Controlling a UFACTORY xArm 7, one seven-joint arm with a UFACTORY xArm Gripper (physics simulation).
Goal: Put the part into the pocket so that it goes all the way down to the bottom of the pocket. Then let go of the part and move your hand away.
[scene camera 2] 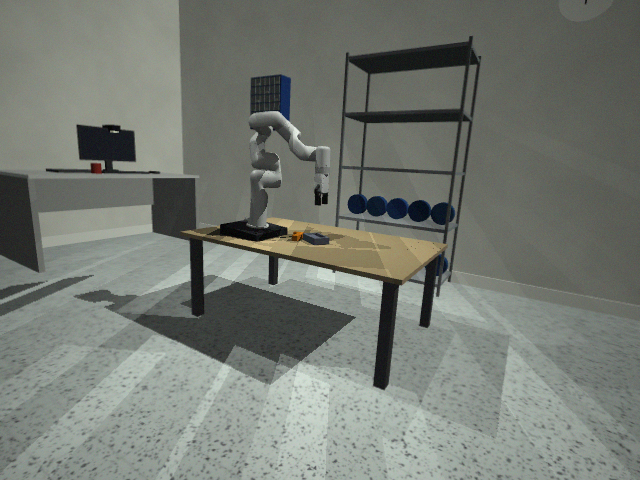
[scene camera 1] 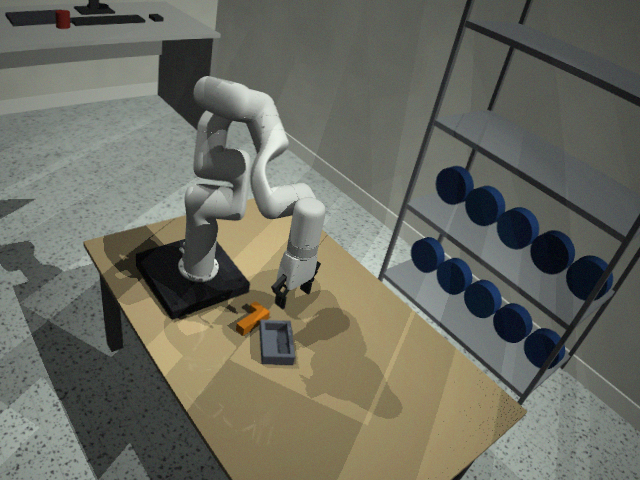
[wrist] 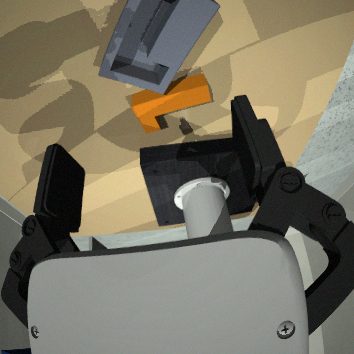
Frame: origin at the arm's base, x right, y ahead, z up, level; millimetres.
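Seen in the pictures: gripper, fingertip midpoint: (scene camera 2: 321,204) (scene camera 1: 292,298) (wrist: 144,135); arm's base, link origin: (scene camera 2: 257,225) (scene camera 1: 198,267) (wrist: 201,193).
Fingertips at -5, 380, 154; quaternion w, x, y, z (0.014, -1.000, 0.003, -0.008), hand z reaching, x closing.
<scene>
Offsets run from my fingertips to a thing's top centre, as dx, dy, dz. Level surfaces: height alone.
An orange L-shaped part {+1, -139, -171} (scene camera 1: 252,320) (scene camera 2: 297,236) (wrist: 172,96) lies on the table between the robot's base and the grey-blue pocket block {+6, -19, -165} (scene camera 1: 278,360) (scene camera 2: 316,241) (wrist: 187,35). It is outside the pocket, close to the block's end nearest the base; whether they touch is unclear. The pocket opens upward, with dark shadow inside; in the wrist view the block is cut off at the top edge. My gripper (scene camera 1: 294,298) (scene camera 2: 321,202) (wrist: 144,135) is open and empty, pointing down high above the table, apart from both part and block.
The black base plate (scene camera 1: 227,289) (scene camera 2: 253,229) (wrist: 165,185) stands close behind the part. The wooden table {dz -201} (scene camera 1: 439,403) (scene camera 2: 361,253) carries everything. A metal shelf rack (scene camera 1: 516,139) (scene camera 2: 413,57) with blue discs stands beyond the table, and a grey desk (scene camera 1: 129,43) (scene camera 2: 103,193) stands in the background.
</scene>
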